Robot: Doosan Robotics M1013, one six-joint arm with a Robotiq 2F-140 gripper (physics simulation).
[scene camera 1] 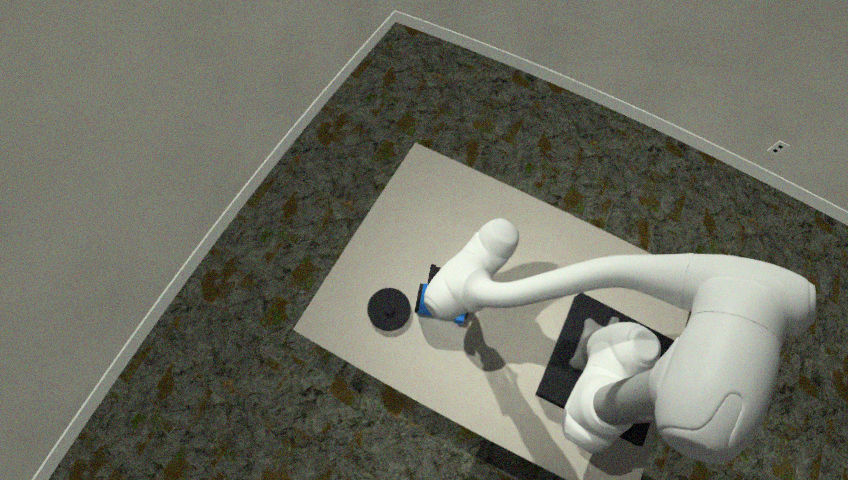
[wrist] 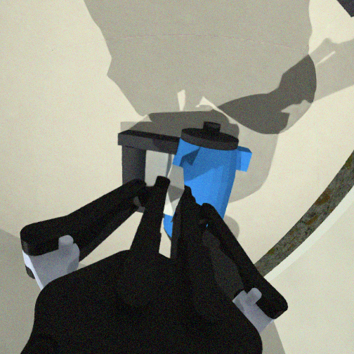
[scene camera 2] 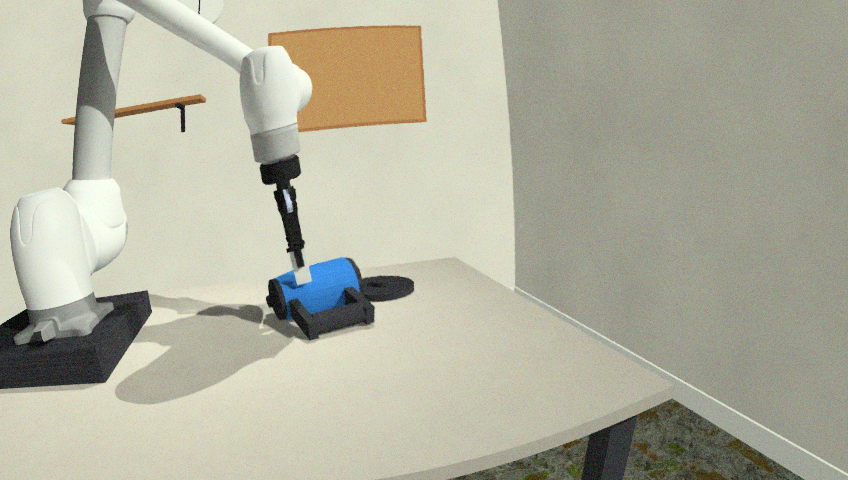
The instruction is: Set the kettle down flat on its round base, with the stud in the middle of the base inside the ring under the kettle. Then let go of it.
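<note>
The blue kettle (scene camera 1: 423, 300) (scene camera 2: 327, 282) (wrist: 207, 175) lies on its side on the table, its black lid end toward the arm's mount and its bottom end toward the round base. Its dark handle (scene camera 2: 339, 320) (wrist: 133, 165) reaches down to the table in scene camera 2. The ring under the kettle is hidden. The flat black round base (scene camera 1: 380, 300) (scene camera 2: 397, 289) lies beside the kettle's bottom end; a small mark shows at its middle. My gripper (scene camera 2: 302, 273) (wrist: 173, 175) is shut and empty, its pale fingertips at the kettle's body on the handle side; the arm hides it in scene camera 1.
The pale table (scene camera 1: 357, 261) (scene camera 2: 464, 380) carries the arm's black mount (scene camera 1: 554, 374) (scene camera 2: 127, 339), on the kettle's lid side. The table's far end lies beyond the base. A corkboard (scene camera 2: 363, 77) and a shelf (scene camera 2: 160, 107) are on the wall behind the arm.
</note>
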